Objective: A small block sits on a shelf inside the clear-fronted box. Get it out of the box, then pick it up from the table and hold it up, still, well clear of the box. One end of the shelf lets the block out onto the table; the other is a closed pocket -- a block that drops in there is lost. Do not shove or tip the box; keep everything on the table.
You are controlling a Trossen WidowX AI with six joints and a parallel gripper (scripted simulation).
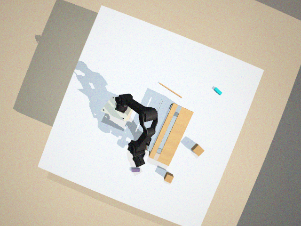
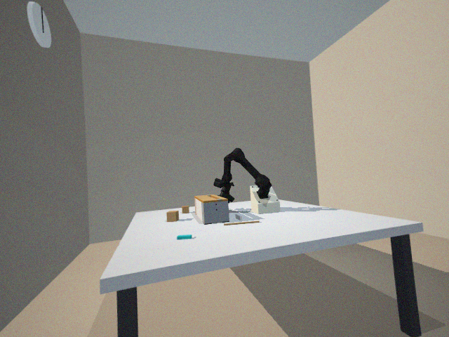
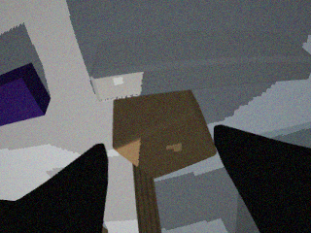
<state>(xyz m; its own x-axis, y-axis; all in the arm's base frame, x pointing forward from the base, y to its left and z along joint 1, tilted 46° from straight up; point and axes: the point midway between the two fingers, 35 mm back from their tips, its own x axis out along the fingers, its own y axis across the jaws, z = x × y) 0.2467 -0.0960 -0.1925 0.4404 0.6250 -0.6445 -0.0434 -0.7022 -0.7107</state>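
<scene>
The purple block is 8 cm to the right of my gripper tip, 4 cm behind it and 1 cm below it. Also, from my gripper tip: tan block 2 cm behind; box 17 cm to the left, 7 cm ahead, 5 cm above; thin wooden stick 45 cm to the left, 1 cm below.
</scene>
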